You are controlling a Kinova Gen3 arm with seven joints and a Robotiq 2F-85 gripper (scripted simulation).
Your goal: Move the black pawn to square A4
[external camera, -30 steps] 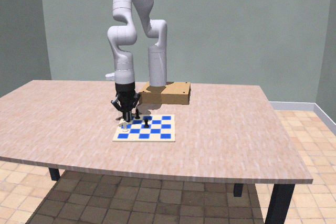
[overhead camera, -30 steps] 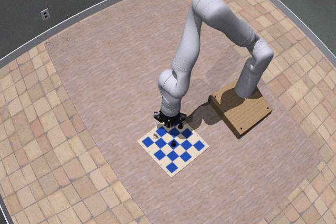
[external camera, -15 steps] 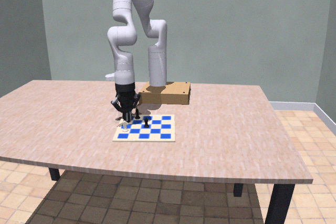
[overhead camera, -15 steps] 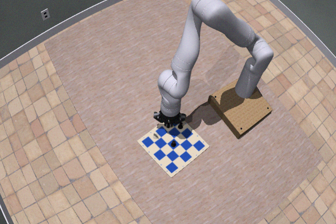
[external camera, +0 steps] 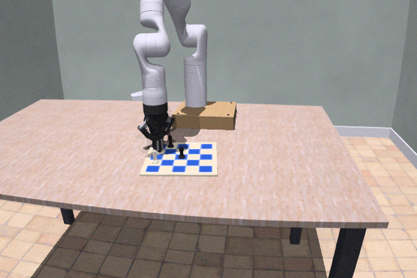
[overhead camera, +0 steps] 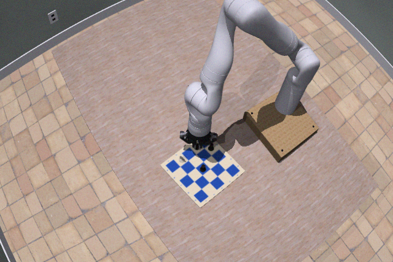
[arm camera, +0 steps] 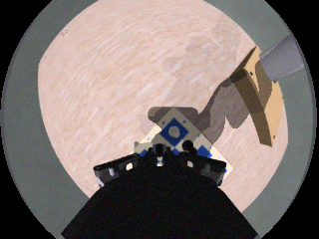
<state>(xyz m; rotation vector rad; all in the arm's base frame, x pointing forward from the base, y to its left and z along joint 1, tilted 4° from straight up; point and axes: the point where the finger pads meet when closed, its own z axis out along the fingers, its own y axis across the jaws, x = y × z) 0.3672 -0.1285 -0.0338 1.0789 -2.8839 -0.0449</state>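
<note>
The black pawn is 10 mm below my hand. From my hand the other things lie so: white pawn (40 mm behind, 10 mm below); white knight (70 mm ahead, 10 mm below); chessboard (70 mm to the left, 40 mm ahead, 30 mm below).
</note>
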